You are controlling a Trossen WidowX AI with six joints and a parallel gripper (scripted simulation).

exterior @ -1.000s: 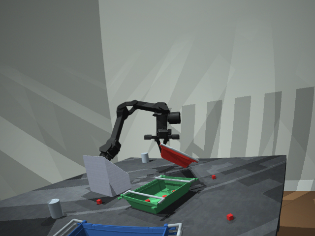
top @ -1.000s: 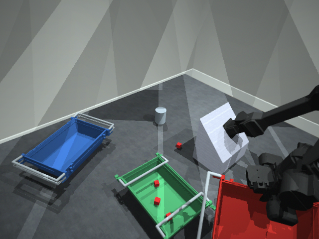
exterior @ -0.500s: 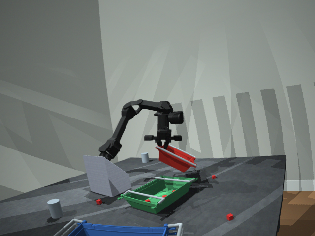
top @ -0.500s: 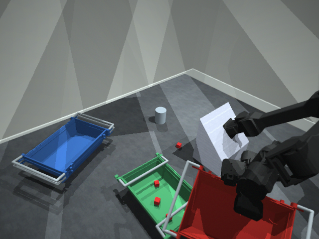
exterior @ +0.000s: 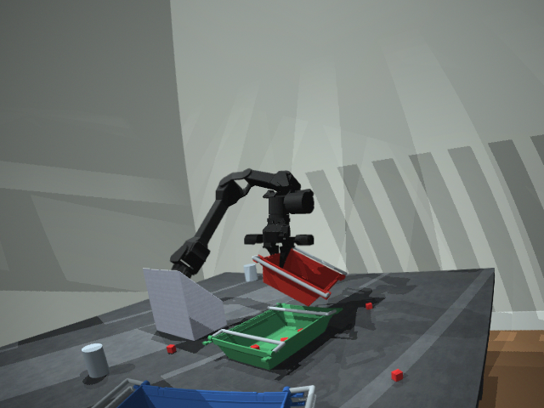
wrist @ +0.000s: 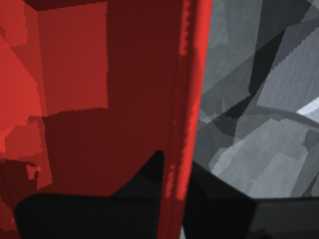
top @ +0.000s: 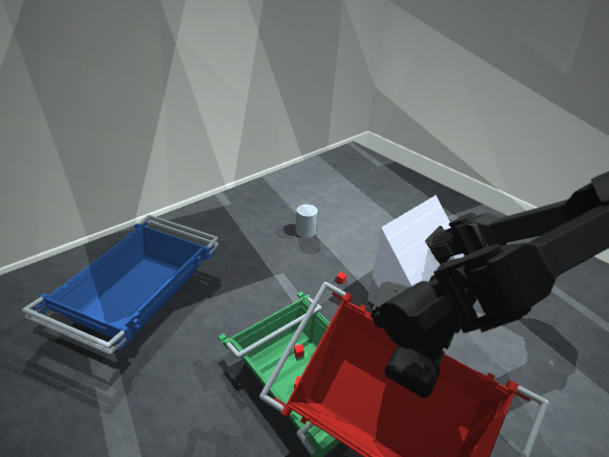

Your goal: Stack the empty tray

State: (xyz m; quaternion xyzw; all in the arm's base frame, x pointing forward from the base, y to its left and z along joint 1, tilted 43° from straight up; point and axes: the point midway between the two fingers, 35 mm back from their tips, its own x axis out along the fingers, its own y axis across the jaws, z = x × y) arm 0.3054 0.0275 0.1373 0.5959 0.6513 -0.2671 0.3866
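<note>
Right now the red tray is 8 cm ahead of my gripper tip and 2 cm to the left of it.
</note>
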